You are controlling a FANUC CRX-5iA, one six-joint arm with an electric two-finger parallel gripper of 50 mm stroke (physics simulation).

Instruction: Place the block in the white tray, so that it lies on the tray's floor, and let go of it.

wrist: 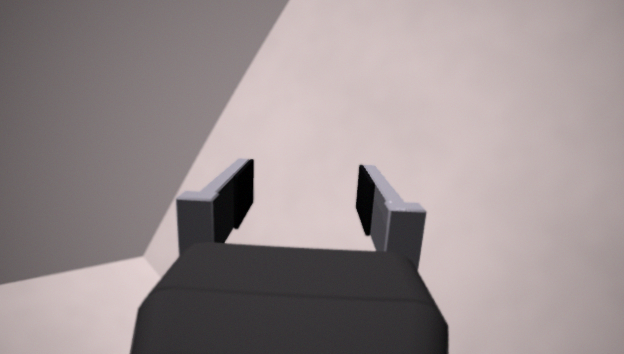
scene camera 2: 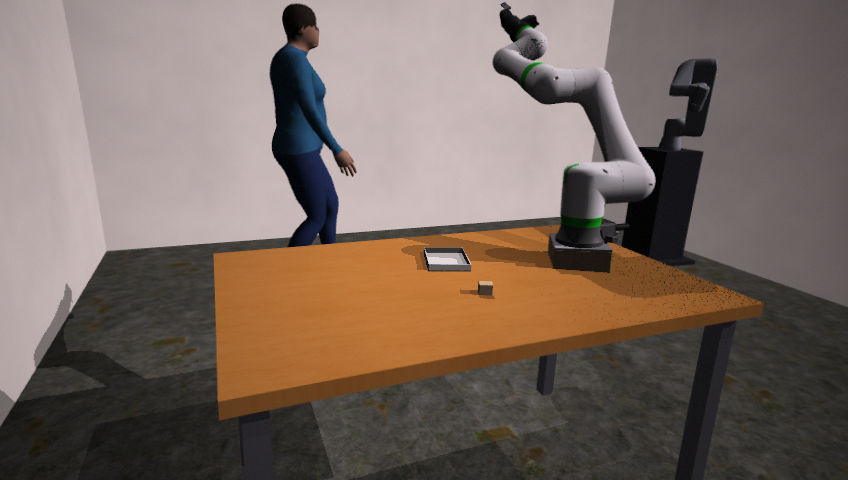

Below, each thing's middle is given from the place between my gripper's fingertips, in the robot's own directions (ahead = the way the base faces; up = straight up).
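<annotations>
You'd find the white tray (scene camera 2: 437,258) a long way ahead of my hand, well below it and far to the left of it.
</annotations>
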